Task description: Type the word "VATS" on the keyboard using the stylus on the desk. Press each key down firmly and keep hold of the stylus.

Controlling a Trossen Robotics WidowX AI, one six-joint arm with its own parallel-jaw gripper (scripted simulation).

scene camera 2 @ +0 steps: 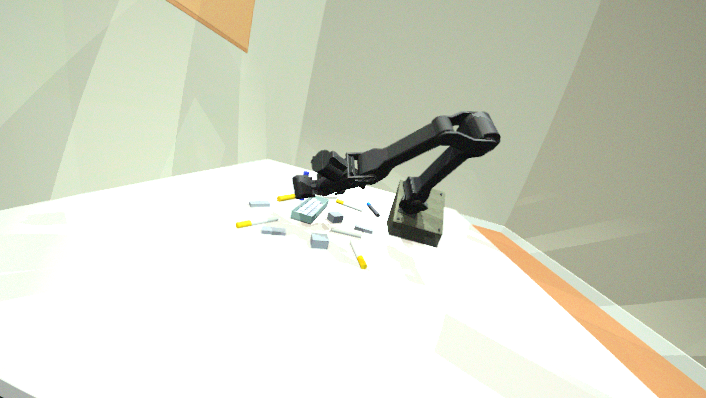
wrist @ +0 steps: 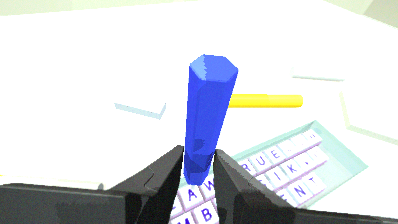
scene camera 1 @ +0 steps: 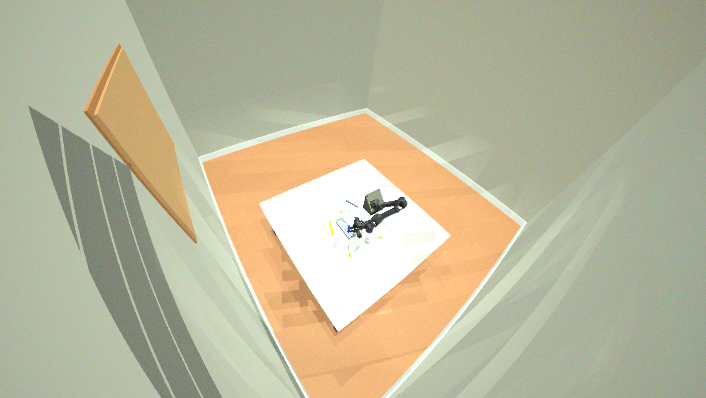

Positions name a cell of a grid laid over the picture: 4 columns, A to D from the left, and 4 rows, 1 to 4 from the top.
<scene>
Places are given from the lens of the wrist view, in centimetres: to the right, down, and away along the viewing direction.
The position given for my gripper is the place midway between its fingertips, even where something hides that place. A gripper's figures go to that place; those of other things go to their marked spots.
my gripper (wrist: B3): 0, 3, 11
blue stylus (wrist: C2): 0, -1, 6
</scene>
